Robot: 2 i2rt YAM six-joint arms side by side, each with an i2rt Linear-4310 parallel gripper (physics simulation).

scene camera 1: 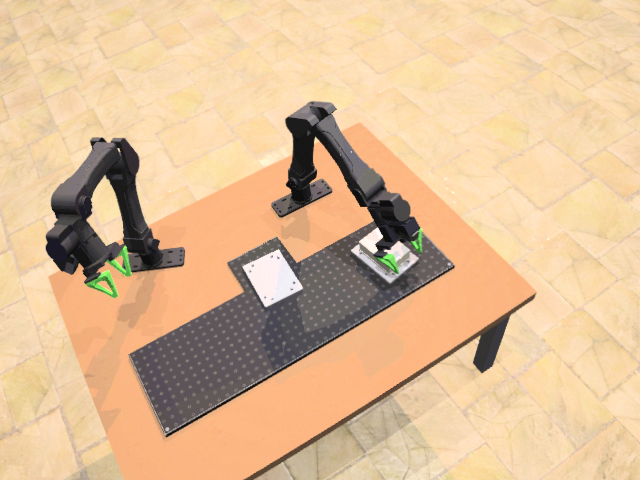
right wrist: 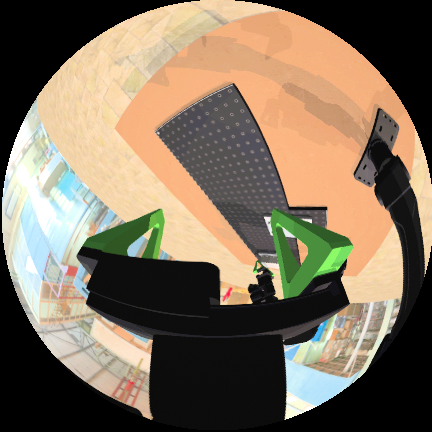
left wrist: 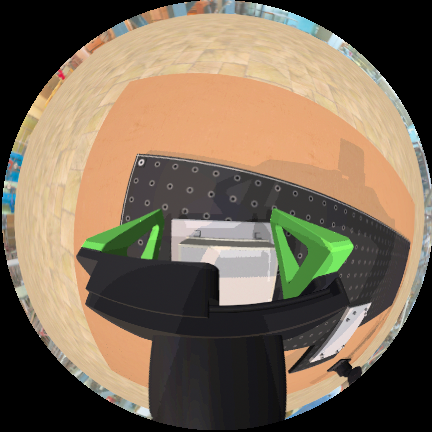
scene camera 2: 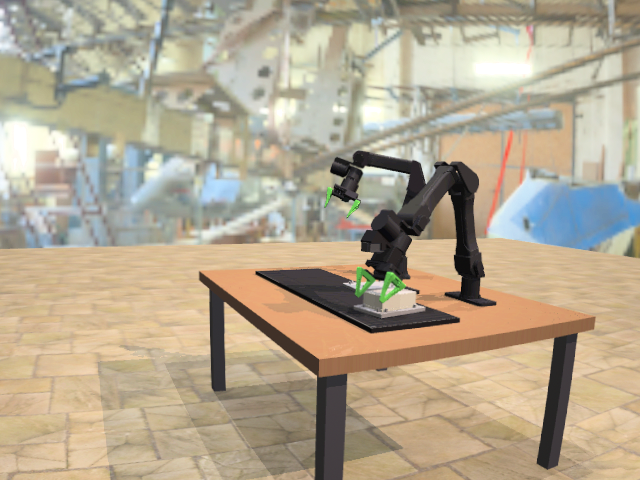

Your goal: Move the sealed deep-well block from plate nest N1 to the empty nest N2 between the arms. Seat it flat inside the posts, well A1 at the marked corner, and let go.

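Where they show: left gripper, fingertip midpoint: [scene camera 1: 409,263] [right wrist: 260,263] [left wrist: 216,214] [scene camera 2: 368,299]; right gripper, fingertip midpoint: [scene camera 1: 123,286] [right wrist: 217,214] [scene camera 2: 335,212]; left arm's base at its link origin: [scene camera 1: 302,198] [scene camera 2: 469,300]; right arm's base at its link origin: [scene camera 1: 153,261] [right wrist: 377,149] [left wrist: 339,363].
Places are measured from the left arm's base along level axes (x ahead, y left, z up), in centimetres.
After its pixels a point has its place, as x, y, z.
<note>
The sealed deep-well block [scene camera 1: 371,242] @[32.2, 6.0, 6.6] [scene camera 2: 403,301] @[33.4, 12.2, 4.5] [left wrist: 245,280] @[38.9, 7.5, 6.7] is pale and boxy and sits on plate nest N1 [scene camera 1: 391,278] @[43.5, 5.2, 2.5] [left wrist: 212,227] @[42.3, 11.3, 2.5]. My left gripper [scene camera 1: 408,261] @[43.7, 11.1, 5.6] [scene camera 2: 370,298] @[43.7, 11.1, 5.6] [left wrist: 216,214] @[43.7, 11.1, 5.6] is open above the block, with its green fingers toward opposite sides. In the left wrist view the right-hand finger overlaps the block's edge and a gap shows on the other side. The empty nest N2 [scene camera 1: 272,279] @[24.7, -23.5, 2.5] [left wrist: 340,335] @[24.1, -21.4, 2.5] is a white plate with small posts. My right gripper [scene camera 1: 123,285] @[20.8, -60.6, 24.8] [scene camera 2: 337,211] @[20.8, -60.6, 24.8] [right wrist: 217,214] @[20.8, -60.6, 24.8] is open and empty, raised away from both nests. The A1 mark cannot be made out.
A dark perforated board [scene camera 1: 217,341] @[33.8, -45.7, 1.3] [scene camera 2: 305,286] @[43.9, -33.5, 1.1] [left wrist: 200,180] @[47.1, 13.9, 1.3] [right wrist: 220,150] @[34.9, -55.1, 1.3] lies on the orange table [scene camera 1: 413,330] @[59.6, 1.5, 0.0] [scene camera 2: 465,335] @[28.7, 34.4, 0.0] and carries N1. N2 is on its projecting part. The left arm's base plate [scene camera 1: 301,198] @[2.8, -1.4, 3.5] and the right arm's base plate [scene camera 1: 168,258] @[-1.5, -47.0, 1.0] stand behind the board.
</note>
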